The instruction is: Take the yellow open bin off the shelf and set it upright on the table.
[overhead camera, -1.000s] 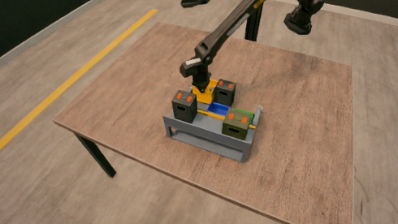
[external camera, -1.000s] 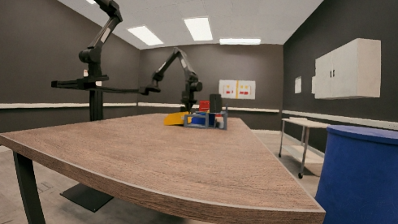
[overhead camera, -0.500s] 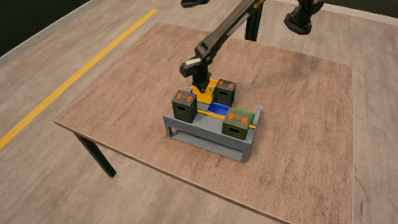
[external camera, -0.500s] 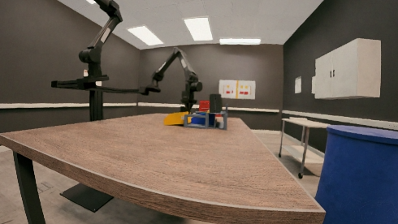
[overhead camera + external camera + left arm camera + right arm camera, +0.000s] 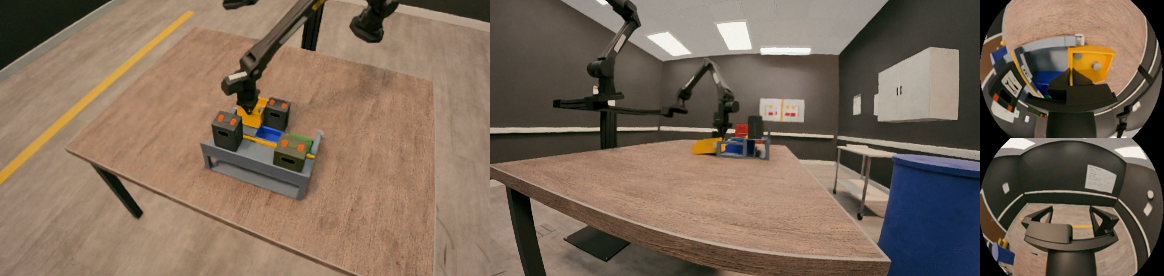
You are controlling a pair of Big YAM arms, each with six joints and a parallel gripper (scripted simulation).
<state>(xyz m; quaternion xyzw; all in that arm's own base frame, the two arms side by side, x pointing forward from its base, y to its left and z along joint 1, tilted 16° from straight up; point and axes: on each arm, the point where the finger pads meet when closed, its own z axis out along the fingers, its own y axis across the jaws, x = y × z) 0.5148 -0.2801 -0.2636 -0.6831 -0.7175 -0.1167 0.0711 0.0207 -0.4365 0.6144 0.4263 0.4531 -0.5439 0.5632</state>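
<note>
My left gripper is now 80 mm past the yellow open bin, 10 mm to the left of it and 40 mm above it. Round my left hand: grey shelf 110 mm ahead, 120 mm to the left, 20 mm below; then dark lidded bin 60 mm behind, 100 mm to the left, 20 mm below.
</note>
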